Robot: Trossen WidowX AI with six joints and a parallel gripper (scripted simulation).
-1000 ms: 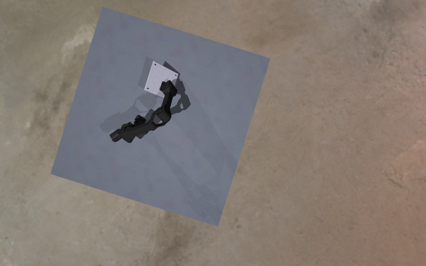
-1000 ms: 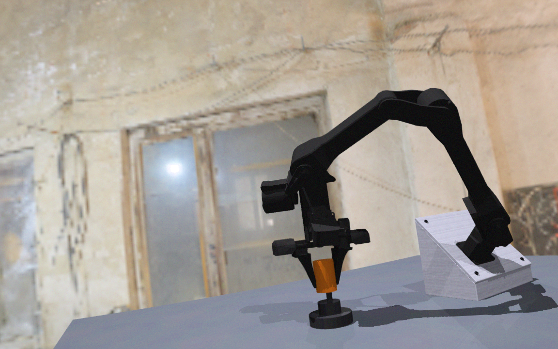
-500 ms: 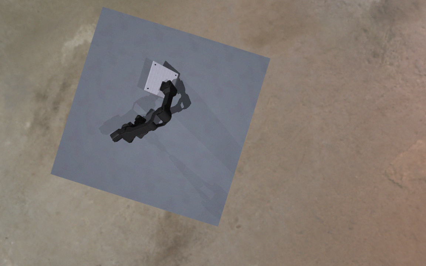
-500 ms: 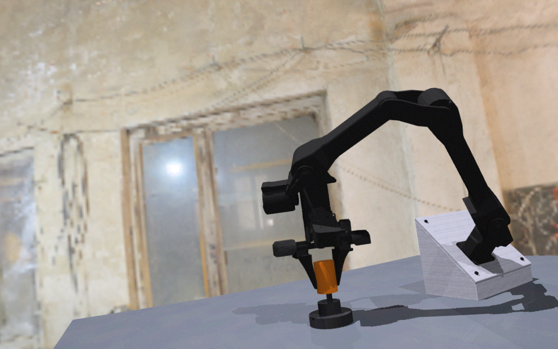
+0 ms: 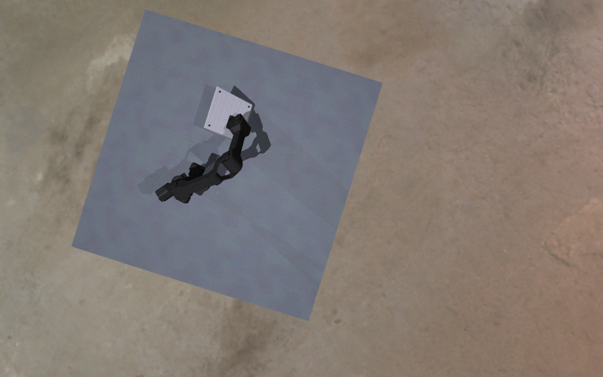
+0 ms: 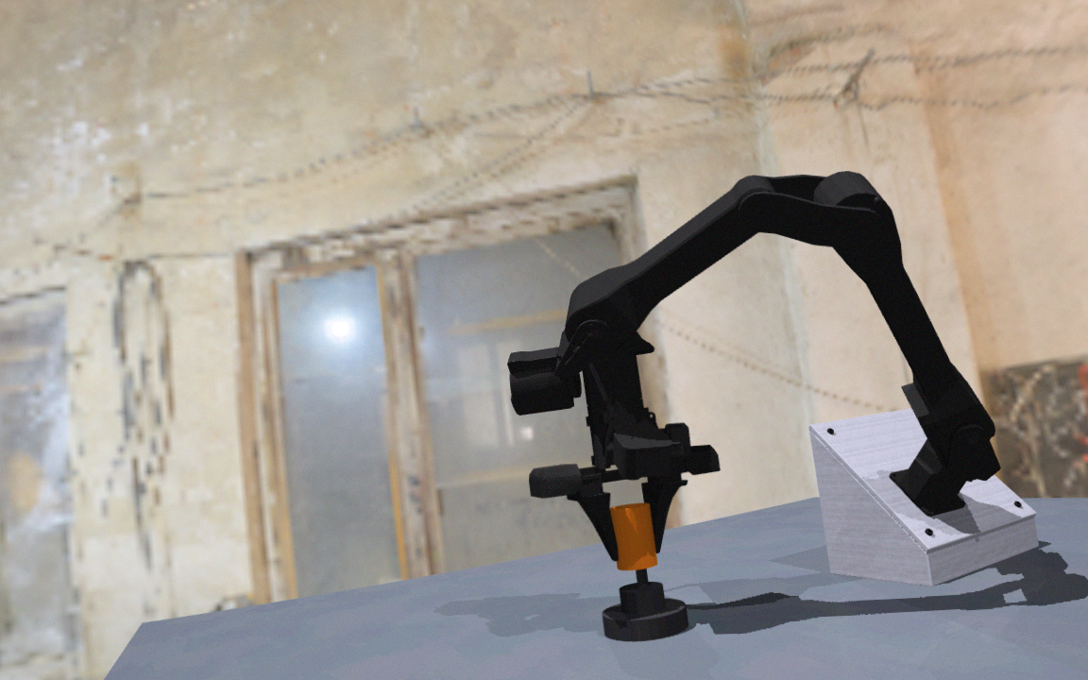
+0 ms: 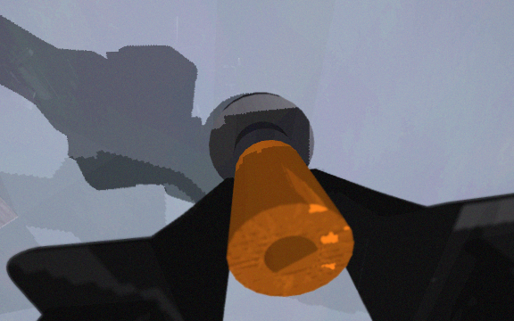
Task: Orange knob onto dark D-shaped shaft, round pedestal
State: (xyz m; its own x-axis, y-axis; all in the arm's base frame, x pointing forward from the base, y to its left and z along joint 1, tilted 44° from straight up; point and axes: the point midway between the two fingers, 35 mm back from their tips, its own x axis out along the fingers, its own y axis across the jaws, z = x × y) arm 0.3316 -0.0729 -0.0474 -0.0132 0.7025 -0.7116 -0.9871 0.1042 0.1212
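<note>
The orange knob is 20 mm above my gripper tip. The rest, counted from my gripper tip: dark pedestal (40 mm below).
</note>
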